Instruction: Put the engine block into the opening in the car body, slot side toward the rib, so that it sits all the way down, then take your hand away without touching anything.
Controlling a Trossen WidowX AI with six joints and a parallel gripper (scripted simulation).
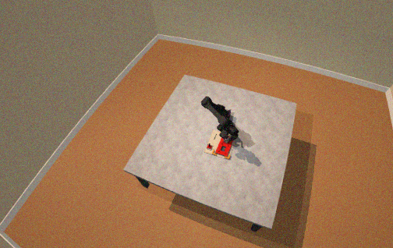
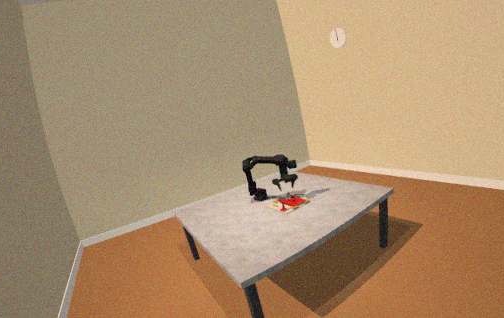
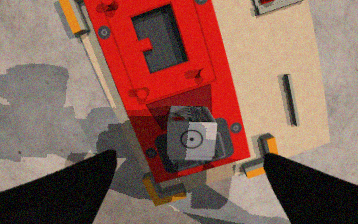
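Right now my gripper tip is 5 cm above the grey engine block and 1 cm to the left of it. The rest, counted from my gripper tip: tan base plate (9 cm below, 4 cm ahead, 2 cm to the right).
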